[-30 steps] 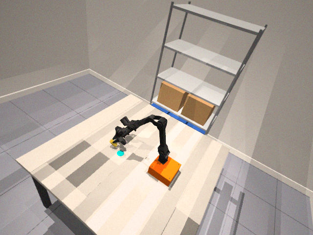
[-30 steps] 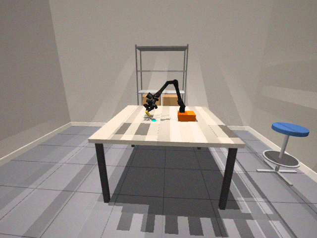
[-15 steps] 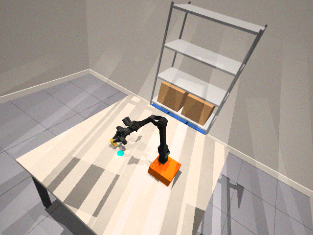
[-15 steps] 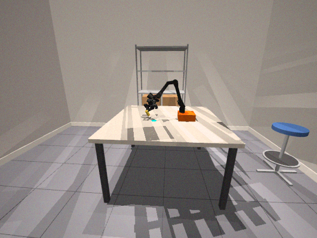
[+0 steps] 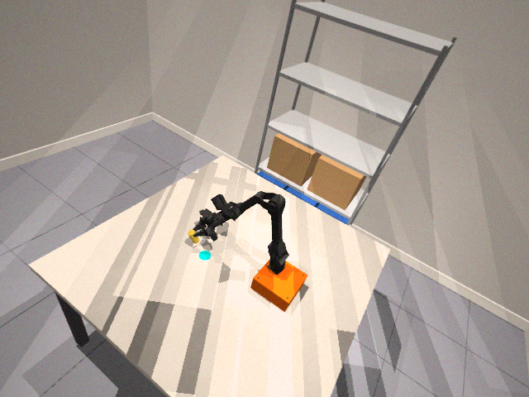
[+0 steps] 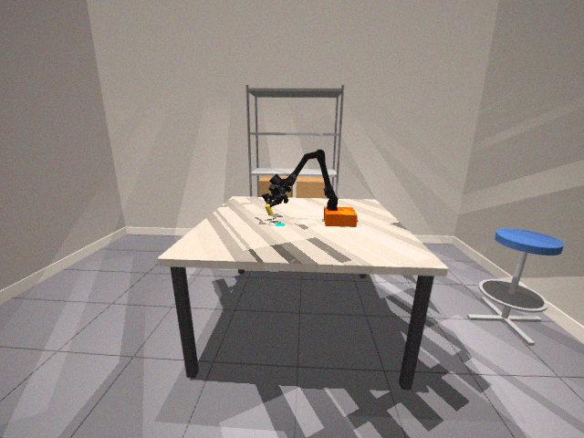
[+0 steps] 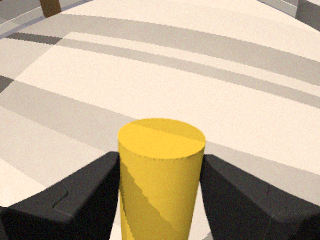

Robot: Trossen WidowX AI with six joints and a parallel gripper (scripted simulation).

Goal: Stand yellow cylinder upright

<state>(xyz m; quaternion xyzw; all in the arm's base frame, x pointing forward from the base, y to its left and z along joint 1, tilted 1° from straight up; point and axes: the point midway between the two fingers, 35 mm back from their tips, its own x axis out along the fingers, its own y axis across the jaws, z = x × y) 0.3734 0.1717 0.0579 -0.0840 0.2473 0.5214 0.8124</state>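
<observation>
The cyan circle is 120 mm below my gripper tip, 70 mm behind it and 30 mm to the right of it. The rest, counted from my gripper tip: yellow tall cylinder 20 mm below, 10 mm behind.
</observation>
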